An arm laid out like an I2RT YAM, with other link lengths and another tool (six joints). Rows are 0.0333 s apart.
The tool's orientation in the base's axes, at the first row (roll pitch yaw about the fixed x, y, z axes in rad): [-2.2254, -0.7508, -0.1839]
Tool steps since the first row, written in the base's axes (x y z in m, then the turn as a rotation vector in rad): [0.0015, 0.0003, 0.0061, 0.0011, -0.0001, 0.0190]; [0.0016, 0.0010, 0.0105, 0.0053, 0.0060, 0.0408]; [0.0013, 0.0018, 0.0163, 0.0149, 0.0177, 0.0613]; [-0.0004, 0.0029, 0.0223, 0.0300, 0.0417, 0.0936]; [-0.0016, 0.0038, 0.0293, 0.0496, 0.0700, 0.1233]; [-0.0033, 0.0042, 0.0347, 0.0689, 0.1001, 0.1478]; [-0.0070, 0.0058, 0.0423, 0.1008, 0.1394, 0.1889]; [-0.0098, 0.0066, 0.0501, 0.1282, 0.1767, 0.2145]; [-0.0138, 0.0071, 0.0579, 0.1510, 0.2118, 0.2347]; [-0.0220, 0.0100, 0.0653, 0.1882, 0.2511, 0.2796]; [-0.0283, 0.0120, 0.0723, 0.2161, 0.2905, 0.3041]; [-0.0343, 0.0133, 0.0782, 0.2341, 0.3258, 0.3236]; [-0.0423, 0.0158, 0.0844, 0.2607, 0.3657, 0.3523]
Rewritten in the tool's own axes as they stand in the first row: [0.0052, -0.0031, -0.0017, 0.0138, -0.0105, -0.0079]; [0.0082, -0.0061, -0.0031, 0.0308, -0.0256, -0.0110]; [0.0118, -0.0102, -0.0053, 0.0502, -0.0416, -0.0066]; [0.0145, -0.0151, -0.0081, 0.0798, -0.0708, 0.0043]; [0.0183, -0.0203, -0.0113, 0.1104, -0.0995, 0.0218]; [0.0207, -0.0244, -0.0143, 0.1370, -0.1266, 0.0428]; [0.0231, -0.0315, -0.0186, 0.1827, -0.1644, 0.0698]; [0.0263, -0.0378, -0.0231, 0.2149, -0.1937, 0.0999]; [0.0286, -0.0443, -0.0284, 0.2403, -0.2203, 0.1282]; [0.0274, -0.0541, -0.0342, 0.2925, -0.2581, 0.1565]; [0.0274, -0.0622, -0.0394, 0.3240, -0.2881, 0.1887]; [0.0269, -0.0691, -0.0444, 0.3455, -0.3165, 0.2149]; [0.0251, -0.0778, -0.0499, 0.3788, -0.3497, 0.2449]
